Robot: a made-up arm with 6 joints. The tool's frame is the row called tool.
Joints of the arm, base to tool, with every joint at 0 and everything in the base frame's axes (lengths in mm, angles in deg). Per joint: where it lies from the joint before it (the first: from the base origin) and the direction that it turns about. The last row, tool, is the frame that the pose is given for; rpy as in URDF.
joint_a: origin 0.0 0.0 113.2 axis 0 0 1
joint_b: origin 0.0 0.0 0.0 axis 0.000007 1 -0.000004
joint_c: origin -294.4 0.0 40.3 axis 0.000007 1 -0.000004
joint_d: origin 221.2 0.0 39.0 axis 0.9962 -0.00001 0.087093
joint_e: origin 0.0 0.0 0.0 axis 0.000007 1 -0.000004
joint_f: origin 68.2 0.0 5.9 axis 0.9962 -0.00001 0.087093
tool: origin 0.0 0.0 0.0 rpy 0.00 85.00 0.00
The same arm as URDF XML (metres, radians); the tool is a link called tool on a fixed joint. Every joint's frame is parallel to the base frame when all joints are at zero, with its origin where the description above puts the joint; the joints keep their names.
<robot name="arm">
<link name="base_link"/>
<link name="link1"/>
<link name="link2"/>
<link name="link3"/>
<link name="link4"/>
<link name="link5"/>
<link name="link6"/>
<link name="tool"/>
<joint name="joint_a" type="continuous"><parent link="base_link"/><child link="link1"/><origin xyz="0 0 0.1132"/><axis xyz="0 0 1"/></joint>
<joint name="joint_b" type="continuous"><parent link="link1"/><child link="link2"/><origin xyz="0 0 0"/><axis xyz="0 1 0"/></joint>
<joint name="joint_c" type="continuous"><parent link="link2"/><child link="link3"/><origin xyz="-0.2944 0 0.0403"/><axis xyz="0 1 0"/></joint>
<joint name="joint_d" type="continuous"><parent link="link3"/><child link="link4"/><origin xyz="0.2212 0 0.039"/><axis xyz="0.9962 0 0.0871"/></joint>
<joint name="joint_e" type="continuous"><parent link="link4"/><child link="link5"/><origin xyz="0 0 0"/><axis xyz="0 1 0"/></joint>
<joint name="joint_f" type="continuous"><parent link="link5"/><child link="link6"/><origin xyz="0.0682 0 0.0059"/><axis xyz="0.9962 0 0.0871"/></joint>
<joint name="tool_joint" type="fixed"><parent link="link6"/><child link="tool"/><origin xyz="0 0 0" rpy="0 1.4835 0"/></joint>
</robot>

